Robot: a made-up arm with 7 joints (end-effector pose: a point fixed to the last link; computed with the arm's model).
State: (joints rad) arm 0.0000 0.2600 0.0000 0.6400 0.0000 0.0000 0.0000
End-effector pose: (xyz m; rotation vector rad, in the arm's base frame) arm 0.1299 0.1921 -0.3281 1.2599 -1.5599 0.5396
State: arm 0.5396 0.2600 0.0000 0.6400 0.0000 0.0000 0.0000
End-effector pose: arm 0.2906 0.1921 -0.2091 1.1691 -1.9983 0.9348
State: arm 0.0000 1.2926 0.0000 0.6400 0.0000 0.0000 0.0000
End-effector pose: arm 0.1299 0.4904 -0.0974 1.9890 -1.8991 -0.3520
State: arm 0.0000 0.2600 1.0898 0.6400 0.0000 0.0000 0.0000
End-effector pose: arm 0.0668 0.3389 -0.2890 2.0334 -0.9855 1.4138
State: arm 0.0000 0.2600 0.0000 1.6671 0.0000 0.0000 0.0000
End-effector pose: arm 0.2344 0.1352 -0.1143 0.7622 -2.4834 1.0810
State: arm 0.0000 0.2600 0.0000 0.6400 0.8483 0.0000 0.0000
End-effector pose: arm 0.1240 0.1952 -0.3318 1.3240 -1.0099 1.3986
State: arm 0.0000 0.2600 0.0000 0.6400 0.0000 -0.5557 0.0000
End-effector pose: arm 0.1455 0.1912 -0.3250 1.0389 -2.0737 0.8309
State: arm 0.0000 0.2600 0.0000 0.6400 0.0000 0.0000 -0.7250
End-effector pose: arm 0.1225 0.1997 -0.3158 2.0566 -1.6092 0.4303
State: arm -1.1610 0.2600 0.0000 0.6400 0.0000 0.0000 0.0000
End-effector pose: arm -0.2724 0.1921 -0.2412 1.2101 -0.5678 -0.2150
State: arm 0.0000 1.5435 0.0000 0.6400 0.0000 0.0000 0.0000
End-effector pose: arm 0.1299 0.5159 -0.0053 2.1439 -1.9357 -0.6173
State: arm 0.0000 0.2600 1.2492 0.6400 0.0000 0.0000 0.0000
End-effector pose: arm 0.0453 0.3518 -0.2856 2.1272 -0.8608 1.5393
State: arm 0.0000 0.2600 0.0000 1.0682 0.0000 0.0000 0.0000
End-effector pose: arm 0.2013 0.1720 -0.2526 1.0990 -1.9582 0.7635
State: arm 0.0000 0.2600 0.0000 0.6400 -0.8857 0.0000 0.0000
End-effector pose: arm 0.1325 0.1846 -0.3281 1.0034 -1.9003 -0.4392
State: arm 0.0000 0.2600 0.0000 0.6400 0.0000 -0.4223 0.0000
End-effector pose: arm 0.1420 0.1916 -0.3265 1.1016 -1.9528 0.7604
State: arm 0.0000 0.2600 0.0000 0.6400 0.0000 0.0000 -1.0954
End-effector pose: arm 0.1176 0.1992 -0.3091 2.4736 -1.5689 0.3413
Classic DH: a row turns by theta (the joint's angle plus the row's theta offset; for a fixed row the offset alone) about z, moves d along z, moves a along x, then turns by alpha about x. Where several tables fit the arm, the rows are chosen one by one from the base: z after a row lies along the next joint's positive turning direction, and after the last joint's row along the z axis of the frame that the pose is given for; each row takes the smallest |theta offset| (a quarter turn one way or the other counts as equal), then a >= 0, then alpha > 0; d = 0 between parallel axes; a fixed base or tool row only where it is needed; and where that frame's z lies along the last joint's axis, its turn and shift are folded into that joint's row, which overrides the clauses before.
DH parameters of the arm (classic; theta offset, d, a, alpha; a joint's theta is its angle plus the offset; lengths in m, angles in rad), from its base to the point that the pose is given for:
base (fixed): 0 0.022 -0.005 1.5708
joint 1: 1.5708 -0.138 0.028 1.5708
joint 2: 1.5708 -0.022 0.021 1.5708
joint 3: 1.5708 -0.176 0.013 1.5708
joint 4: 0 0.031 -0.012 -1.5708
joint 5: 0 -0.227 0.025 -1.5708
joint 6: 1.5708 -0.004 0.002 -1.5708
joint 7: 0.1383 0.0256 0.0183 -1.1206
tool (fixed): 2.3618 -0.0152 0 0

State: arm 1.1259 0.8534 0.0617 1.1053 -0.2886 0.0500 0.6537
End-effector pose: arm 0.2688 0.3315 0.1271 -1.1069 2.8505 -0.3694
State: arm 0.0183 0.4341 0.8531 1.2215 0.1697 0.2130 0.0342
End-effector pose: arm 0.1516 0.3816 -0.1324 1.8699 -1.7059 1.4764
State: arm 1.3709 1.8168 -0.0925 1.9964 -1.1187 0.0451 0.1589
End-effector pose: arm 0.0651 0.2332 0.2291 -1.3172 0.6898 1.1346
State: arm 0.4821 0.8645 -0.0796 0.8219 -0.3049 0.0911 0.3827
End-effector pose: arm 0.2586 0.3612 -0.1262 1.3586 -2.1488 -0.0379
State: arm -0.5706 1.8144 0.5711 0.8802 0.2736 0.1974 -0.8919
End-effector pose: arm 0.2043 0.4431 0.0936 -1.7784 1.4506 0.3468
